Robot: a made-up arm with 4 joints. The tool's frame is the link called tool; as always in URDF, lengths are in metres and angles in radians. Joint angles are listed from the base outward. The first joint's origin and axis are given. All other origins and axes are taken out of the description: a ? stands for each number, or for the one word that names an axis. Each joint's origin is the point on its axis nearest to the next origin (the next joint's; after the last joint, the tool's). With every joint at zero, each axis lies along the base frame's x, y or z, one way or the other. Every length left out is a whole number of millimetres.
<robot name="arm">
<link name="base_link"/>
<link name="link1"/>
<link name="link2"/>
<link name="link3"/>
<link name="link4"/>
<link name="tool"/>
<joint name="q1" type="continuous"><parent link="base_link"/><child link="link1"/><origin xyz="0 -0.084 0.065" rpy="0 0 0"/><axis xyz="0 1 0"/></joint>
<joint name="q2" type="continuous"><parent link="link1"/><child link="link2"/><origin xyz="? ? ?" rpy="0 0 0"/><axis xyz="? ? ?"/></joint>
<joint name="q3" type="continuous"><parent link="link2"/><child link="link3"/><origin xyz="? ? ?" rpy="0 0 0"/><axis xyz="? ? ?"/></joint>
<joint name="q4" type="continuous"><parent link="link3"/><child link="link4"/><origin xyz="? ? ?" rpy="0 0 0"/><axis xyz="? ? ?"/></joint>
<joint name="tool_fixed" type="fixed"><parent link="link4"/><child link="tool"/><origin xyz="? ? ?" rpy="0 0 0"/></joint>
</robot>
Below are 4 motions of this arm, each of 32 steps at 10 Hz.
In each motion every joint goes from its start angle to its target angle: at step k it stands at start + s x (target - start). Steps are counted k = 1, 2, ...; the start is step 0. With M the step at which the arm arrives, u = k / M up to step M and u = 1 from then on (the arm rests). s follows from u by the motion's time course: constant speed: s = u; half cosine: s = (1 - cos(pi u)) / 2; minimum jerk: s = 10 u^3 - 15 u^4 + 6 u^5.
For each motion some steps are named. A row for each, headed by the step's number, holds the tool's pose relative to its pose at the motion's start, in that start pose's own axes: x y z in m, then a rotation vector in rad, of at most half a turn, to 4 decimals.
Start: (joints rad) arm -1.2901 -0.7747 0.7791 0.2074
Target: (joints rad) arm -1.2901 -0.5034 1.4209 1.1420
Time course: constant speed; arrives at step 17
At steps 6, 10, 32:
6: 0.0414 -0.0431 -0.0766 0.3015 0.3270 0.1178
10: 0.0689 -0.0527 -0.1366 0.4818 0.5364 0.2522
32: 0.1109 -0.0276 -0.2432 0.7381 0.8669 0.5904

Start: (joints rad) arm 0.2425 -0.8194 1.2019 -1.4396
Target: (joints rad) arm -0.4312 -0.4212 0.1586 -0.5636
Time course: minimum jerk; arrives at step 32
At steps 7, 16, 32:
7: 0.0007 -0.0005 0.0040 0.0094 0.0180 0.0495
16: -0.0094 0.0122 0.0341 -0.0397 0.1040 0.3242
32: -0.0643 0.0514 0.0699 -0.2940 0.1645 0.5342

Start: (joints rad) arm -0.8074 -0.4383 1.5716 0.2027
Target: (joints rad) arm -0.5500 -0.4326 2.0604 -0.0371
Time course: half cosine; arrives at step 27
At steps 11, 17, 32:
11: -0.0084 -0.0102 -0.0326 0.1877 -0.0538 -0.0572
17: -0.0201 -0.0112 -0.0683 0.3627 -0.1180 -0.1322
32: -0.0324 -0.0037 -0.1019 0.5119 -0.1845 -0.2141

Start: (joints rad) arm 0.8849 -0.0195 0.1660 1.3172
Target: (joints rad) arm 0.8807 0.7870 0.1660 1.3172
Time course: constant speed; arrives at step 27
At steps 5, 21, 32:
5: 0.0338 -0.0156 -0.0088 0.0373 -0.0008 0.1446
21: 0.1507 -0.0286 -0.0390 0.1559 -0.0030 0.6076
32: 0.1942 -0.0186 -0.0501 0.2002 -0.0037 0.7813

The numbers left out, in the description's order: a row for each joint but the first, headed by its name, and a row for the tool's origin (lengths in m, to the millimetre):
q2: xyz -0.208 0 0.052, axis 1 0 0
q3: xyz 0 -0.018 -0.002, axis 1 0 0
q4: xyz 0 -0.207 0.096, axis 0 1 0
tool: xyz -0.005 0 0.079

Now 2 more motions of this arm.
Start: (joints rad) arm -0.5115 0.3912 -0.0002 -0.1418
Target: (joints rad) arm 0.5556 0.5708 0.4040 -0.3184
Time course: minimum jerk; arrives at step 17
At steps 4, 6, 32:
4: 0.0113 -0.0007 0.0062 0.0454 0.0708 -0.0456
6: 0.0284 -0.0011 0.0146 0.1188 0.1871 -0.1349
32: 0.0860 0.0278 0.0483 0.3532 0.6732 -0.7755

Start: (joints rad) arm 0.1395 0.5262 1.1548 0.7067
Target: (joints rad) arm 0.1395 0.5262 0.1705 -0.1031
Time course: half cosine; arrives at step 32
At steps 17, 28, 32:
17: -0.0866 0.1188 0.0523 -0.4821 -0.4336 -0.2537
28: -0.1161 0.2276 0.0463 -0.9213 -0.7187 -0.3025
32: -0.1171 0.2374 0.0439 -0.9642 -0.7419 -0.3002

